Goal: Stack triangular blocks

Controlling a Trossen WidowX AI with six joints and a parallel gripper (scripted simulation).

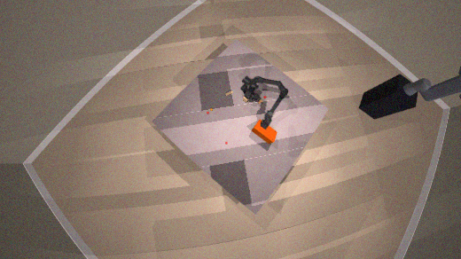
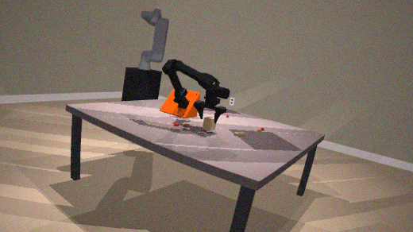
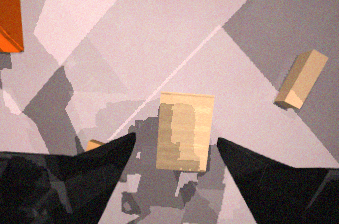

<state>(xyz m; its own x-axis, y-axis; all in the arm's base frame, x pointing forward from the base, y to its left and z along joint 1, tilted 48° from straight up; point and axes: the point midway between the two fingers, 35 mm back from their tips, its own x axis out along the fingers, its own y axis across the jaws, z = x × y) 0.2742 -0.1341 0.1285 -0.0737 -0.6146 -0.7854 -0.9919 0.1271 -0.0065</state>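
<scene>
Right now the tan triangular block is 10 mm to the right of my gripper tip. From my gripper tip the other things lie so: small flat wooden piece 180 mm ahead, 60 mm to the left, 40 mm below; yellow piece 230 mm ahead, 300 mm to the left, 40 mm below.
</scene>
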